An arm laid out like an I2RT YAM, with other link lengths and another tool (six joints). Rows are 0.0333 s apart.
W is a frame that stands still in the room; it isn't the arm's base.
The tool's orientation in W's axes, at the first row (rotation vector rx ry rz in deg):
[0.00, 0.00, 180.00]
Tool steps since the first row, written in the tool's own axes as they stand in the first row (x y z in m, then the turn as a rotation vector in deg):
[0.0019, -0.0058, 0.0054, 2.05, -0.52, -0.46]
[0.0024, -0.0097, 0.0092, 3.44, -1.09, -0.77]
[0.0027, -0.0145, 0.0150, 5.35, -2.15, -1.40]
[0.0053, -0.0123, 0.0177, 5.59, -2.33, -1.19]
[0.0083, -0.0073, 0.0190, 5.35, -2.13, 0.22]
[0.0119, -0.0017, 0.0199, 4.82, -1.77, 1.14]
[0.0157, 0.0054, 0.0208, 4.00, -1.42, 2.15]
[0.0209, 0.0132, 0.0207, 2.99, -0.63, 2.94]
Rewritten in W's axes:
[-0.0019, 0.0058, 0.0054, -2.05, 0.52, -0.46]
[-0.0024, 0.0097, 0.0092, -3.44, 1.09, -0.77]
[-0.0027, 0.0145, 0.0150, -5.35, 2.15, -1.40]
[-0.0053, 0.0123, 0.0177, -5.59, 2.33, -1.19]
[-0.0083, 0.0073, 0.0190, -5.35, 2.13, 0.22]
[-0.0119, 0.0017, 0.0199, -4.82, 1.77, 1.14]
[-0.0157, -0.0054, 0.0208, -4.00, 1.42, 2.15]
[-0.0209, -0.0132, 0.0207, -2.99, 0.63, 2.94]

